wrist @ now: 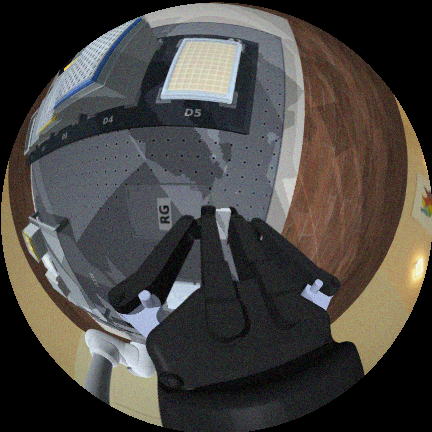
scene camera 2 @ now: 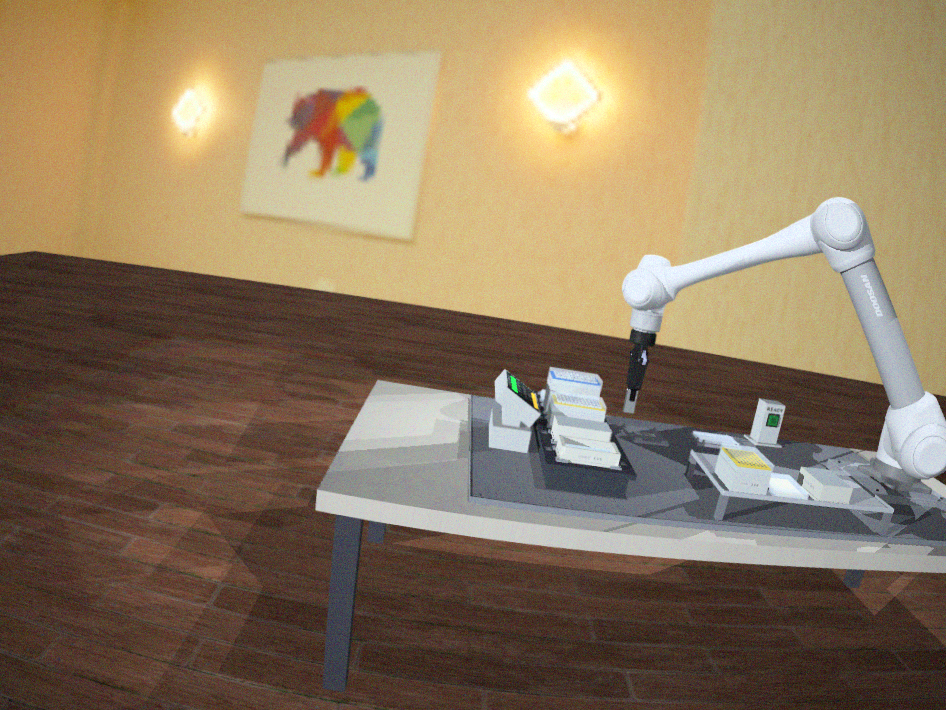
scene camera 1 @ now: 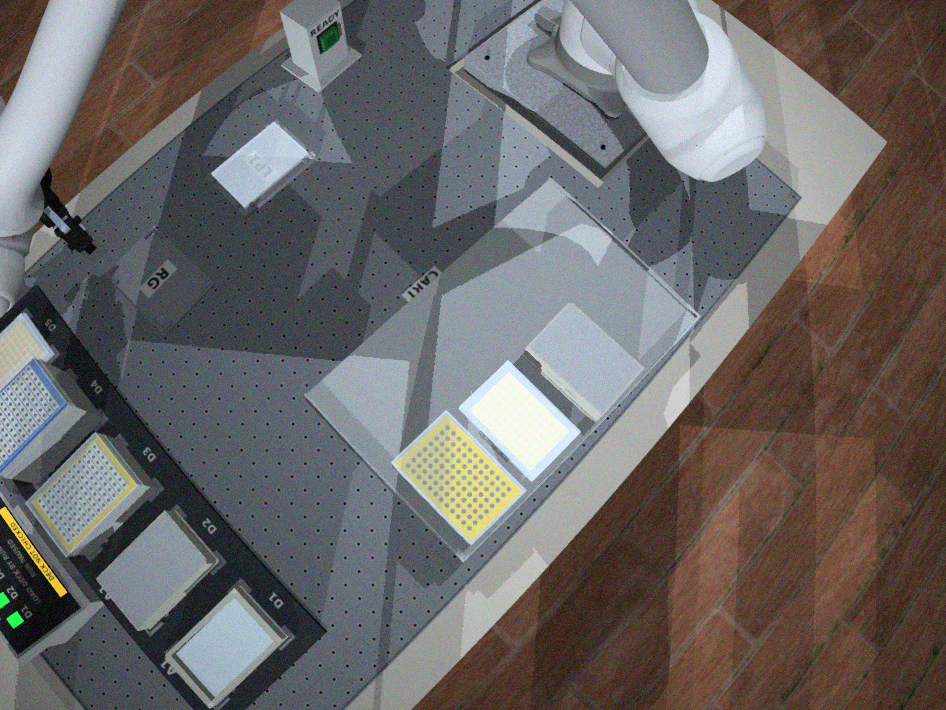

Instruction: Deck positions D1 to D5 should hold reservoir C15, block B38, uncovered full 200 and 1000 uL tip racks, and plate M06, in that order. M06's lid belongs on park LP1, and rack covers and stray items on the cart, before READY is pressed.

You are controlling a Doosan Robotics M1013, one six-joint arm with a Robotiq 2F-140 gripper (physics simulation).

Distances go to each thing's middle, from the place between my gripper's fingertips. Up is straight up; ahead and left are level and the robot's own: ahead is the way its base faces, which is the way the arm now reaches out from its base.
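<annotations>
Starting from the RG holder [scene camera 1: 180, 293], I see that my hand is 80 mm to the right of it, 40 mm above it and 40 mm beyond it. The READY button unit [scene camera 1: 319, 52] is 470 mm behind my hand, 10 mm to the right of it and 20 mm above it.
</annotations>
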